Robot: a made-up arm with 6 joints. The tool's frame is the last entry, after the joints. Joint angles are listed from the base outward.
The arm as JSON. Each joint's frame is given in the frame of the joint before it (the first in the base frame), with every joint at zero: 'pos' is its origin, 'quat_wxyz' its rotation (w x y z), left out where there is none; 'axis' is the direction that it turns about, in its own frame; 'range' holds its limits. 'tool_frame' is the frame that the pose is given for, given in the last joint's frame.
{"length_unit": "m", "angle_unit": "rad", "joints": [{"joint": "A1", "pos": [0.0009, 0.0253, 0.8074], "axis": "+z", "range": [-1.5, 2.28]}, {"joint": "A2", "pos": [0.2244, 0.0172, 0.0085], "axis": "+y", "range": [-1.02, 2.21]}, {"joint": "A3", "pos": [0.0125, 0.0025, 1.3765], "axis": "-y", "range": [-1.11, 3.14]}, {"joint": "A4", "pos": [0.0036, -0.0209, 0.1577], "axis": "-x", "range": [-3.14, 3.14]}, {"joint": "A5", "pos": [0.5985, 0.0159, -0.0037], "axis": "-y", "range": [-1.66, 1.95]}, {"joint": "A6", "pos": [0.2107, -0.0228, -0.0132], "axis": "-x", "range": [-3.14, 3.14]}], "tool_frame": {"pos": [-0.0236, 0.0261, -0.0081]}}
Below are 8 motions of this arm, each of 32 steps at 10 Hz.
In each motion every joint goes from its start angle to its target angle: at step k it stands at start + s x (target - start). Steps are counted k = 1, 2, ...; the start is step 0. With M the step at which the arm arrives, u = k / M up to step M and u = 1 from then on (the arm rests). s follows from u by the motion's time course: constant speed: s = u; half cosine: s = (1 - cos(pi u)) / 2; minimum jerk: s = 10 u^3 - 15 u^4 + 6 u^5.
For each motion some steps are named. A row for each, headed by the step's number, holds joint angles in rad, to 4 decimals.
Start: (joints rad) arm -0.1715 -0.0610 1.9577 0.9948 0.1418 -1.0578
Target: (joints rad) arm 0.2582 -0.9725 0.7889 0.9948 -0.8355 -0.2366
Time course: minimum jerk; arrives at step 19
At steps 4, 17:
4: -0.1430 -0.1215 1.8802 0.9948 0.0770 -1.0033
17: 0.2539 -0.9635 0.8005 0.9948 -0.8258 -0.2447

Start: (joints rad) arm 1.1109 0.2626 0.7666 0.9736 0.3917 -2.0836
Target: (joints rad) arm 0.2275 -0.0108 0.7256 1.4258 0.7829 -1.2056
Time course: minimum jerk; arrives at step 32
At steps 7, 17, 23, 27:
7: 1.0461 0.2426 0.7636 1.0068 0.4204 -2.0192
17: 0.6176 0.1099 0.7437 1.2261 0.6102 -1.5933
23: 0.3504 0.0273 0.7313 1.3629 0.7285 -1.3278
27: 0.2538 -0.0027 0.7268 1.4123 0.7713 -1.2317

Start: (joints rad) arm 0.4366 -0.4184 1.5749 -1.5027 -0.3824 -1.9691
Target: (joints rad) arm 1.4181 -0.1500 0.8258 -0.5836 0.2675 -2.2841
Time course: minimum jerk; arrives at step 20
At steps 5, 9, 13, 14, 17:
5: 0.5382 -0.3906 1.4974 -1.4076 -0.3151 -2.0017
9: 0.8359 -0.3092 1.2701 -1.1287 -0.1180 -2.0973
13: 1.1873 -0.2131 1.0020 -0.7997 0.1147 -2.2100
14: 1.2580 -0.1938 0.9480 -0.7335 0.1615 -2.2327
17: 1.3920 -0.1571 0.8457 -0.6081 0.2502 -2.2757

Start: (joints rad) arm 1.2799 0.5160 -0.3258 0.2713 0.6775 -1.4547
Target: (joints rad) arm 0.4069 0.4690 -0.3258 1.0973 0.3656 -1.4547
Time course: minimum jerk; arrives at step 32
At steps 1, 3, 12, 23, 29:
1: 1.2796 0.5160 -0.3258 0.2715 0.6774 -1.4547
3: 1.2737 0.5157 -0.3258 0.2772 0.6753 -1.4547
12: 1.0396 0.5031 -0.3258 0.4986 0.5917 -1.4547
23: 0.5284 0.4755 -0.3258 0.9823 0.4090 -1.4547
29: 0.4131 0.4693 -0.3258 1.0914 0.3678 -1.4547

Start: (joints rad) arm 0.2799 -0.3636 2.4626 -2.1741 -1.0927 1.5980
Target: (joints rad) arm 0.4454 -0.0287 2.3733 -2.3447 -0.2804 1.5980
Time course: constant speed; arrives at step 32
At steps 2, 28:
2: 0.2902 -0.3427 2.4570 -2.1848 -1.0419 1.5980
28: 0.4247 -0.0706 2.3845 -2.3234 -0.3819 1.5980

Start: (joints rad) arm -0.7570 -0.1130 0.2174 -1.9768 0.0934 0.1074
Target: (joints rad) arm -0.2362 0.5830 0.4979 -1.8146 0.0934 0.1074
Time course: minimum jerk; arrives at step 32
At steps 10, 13, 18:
10: -0.6633 0.0123 0.2679 -1.9476 0.0934 0.1074
13: -0.5860 0.1155 0.3095 -1.9236 0.0934 0.1074
18: -0.4362 0.3157 0.3902 -1.8769 0.0934 0.1074

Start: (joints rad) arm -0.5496 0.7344 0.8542 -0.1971 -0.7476 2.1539
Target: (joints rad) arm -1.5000 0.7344 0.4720 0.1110 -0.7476 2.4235
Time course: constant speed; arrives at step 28
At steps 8, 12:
8: -0.8211 0.7344 0.7450 -0.1091 -0.7476 2.2309
12: -0.9569 0.7344 0.6904 -0.0651 -0.7476 2.2694

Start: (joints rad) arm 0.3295 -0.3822 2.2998 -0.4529 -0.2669 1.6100
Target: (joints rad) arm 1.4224 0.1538 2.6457 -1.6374 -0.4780 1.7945
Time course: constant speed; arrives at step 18
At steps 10, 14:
10: 0.9367 -0.0844 2.4920 -1.1110 -0.3842 1.7125
14: 1.1795 0.0347 2.5688 -1.3742 -0.4311 1.7535

